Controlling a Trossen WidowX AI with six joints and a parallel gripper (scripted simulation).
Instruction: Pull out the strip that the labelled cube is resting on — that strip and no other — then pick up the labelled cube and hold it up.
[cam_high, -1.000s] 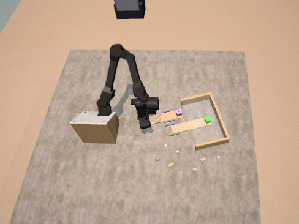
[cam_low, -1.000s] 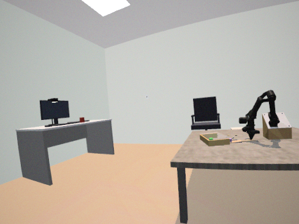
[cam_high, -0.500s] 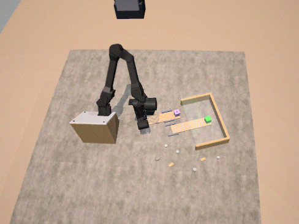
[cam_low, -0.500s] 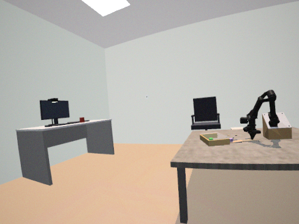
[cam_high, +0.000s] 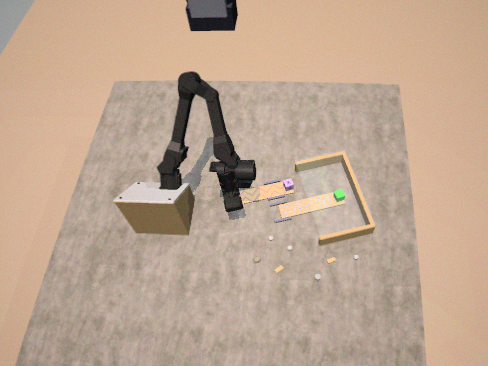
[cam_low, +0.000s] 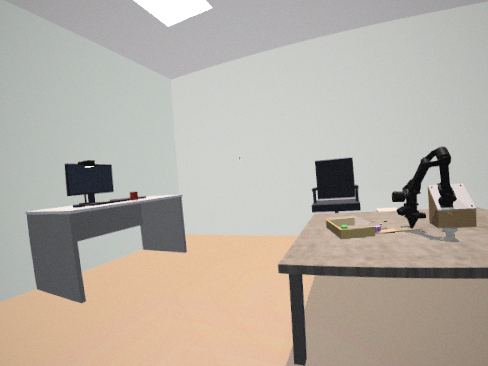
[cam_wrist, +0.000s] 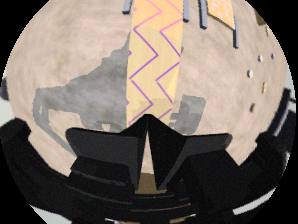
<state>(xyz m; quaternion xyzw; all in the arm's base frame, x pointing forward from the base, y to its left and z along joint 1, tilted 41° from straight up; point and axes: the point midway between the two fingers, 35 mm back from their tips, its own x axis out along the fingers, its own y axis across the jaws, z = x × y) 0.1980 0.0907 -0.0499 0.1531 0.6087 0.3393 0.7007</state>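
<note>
Right now the purple cube is 200 mm ahead of my gripper tip, 60 mm to the left of it and 20 mm above it.
</note>
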